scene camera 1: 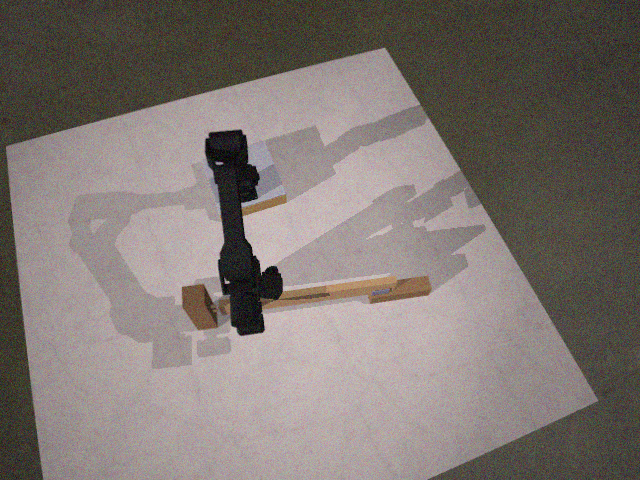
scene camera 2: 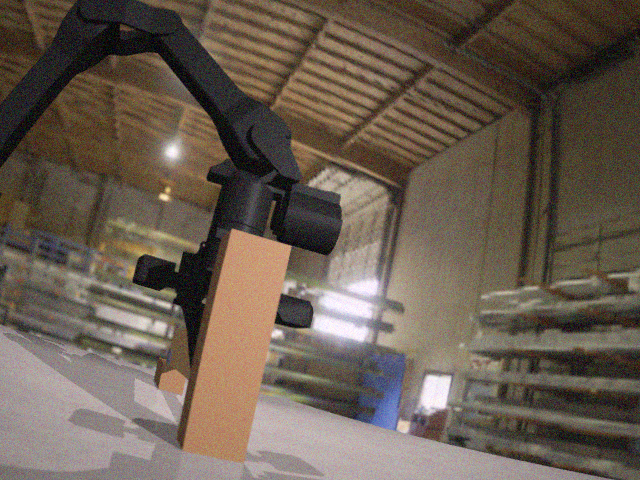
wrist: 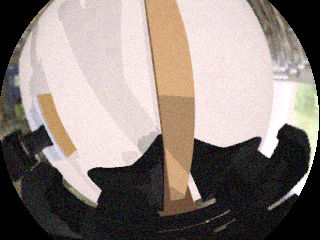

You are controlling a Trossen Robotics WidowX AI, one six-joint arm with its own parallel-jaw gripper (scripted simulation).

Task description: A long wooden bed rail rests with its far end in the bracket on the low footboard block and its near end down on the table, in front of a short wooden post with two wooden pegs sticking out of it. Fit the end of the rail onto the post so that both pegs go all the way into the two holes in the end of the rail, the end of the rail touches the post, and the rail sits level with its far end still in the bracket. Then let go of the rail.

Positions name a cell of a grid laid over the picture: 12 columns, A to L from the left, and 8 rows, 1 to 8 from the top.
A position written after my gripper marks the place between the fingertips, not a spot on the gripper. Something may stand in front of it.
Labels:
my gripper: scene camera 1 E6; scene camera 2 D7; wrist G5

